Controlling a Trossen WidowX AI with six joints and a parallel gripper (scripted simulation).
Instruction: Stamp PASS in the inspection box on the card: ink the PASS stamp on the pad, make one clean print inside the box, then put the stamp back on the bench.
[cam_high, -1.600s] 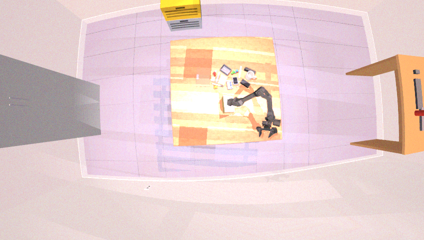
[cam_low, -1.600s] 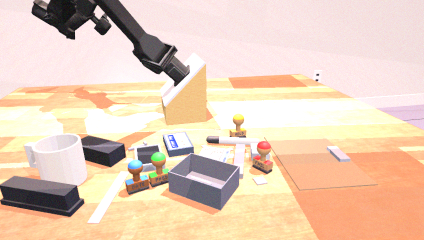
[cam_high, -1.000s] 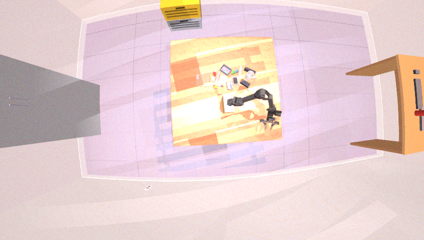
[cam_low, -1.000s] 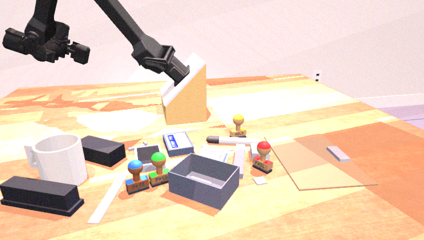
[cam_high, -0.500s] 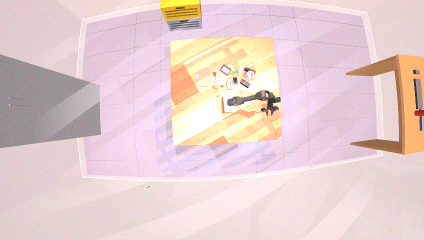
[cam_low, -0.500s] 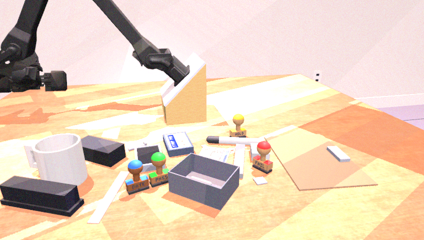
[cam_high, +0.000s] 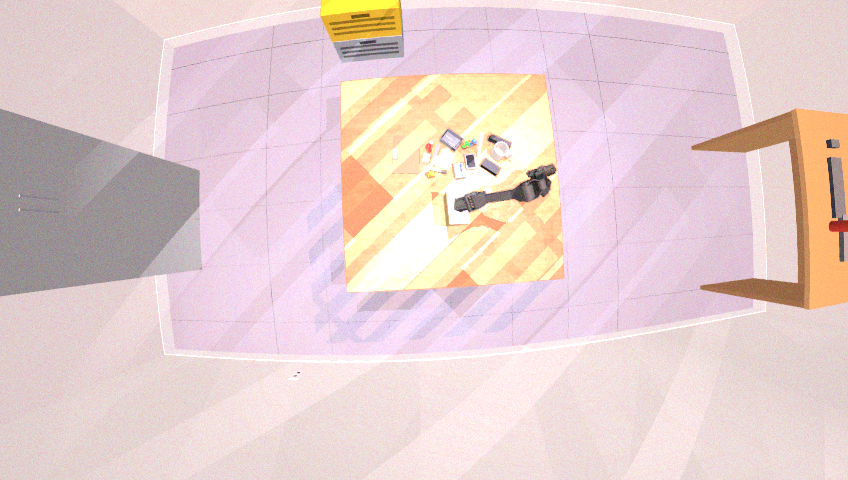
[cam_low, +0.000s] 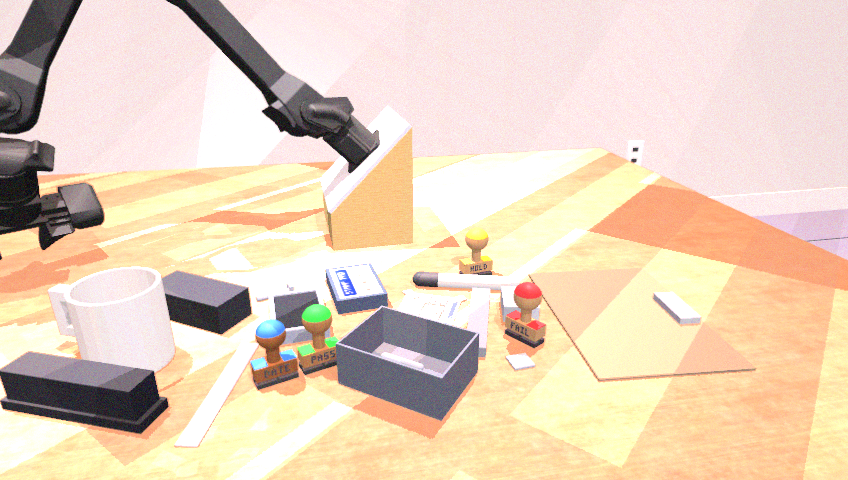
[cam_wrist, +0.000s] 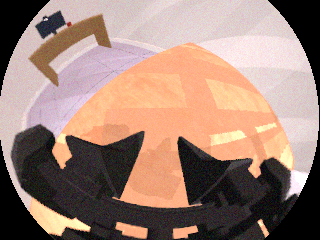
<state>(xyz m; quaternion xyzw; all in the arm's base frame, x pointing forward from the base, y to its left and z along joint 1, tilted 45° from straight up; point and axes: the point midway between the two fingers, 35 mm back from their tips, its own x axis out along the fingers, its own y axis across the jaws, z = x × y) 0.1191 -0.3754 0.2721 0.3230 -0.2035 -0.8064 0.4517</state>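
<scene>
Right now the green-knobbed pass stamp is 28 cm ahead of my gripper tip and 43 cm to the left of it. The rest, counted from my gripper tip: long black block (32 cm ahead, 22 cm to the left); white mug (25 cm ahead, 22 cm to the left, 2 cm above); dark flat block (16 cm ahead, 28 cm to the left).
</scene>
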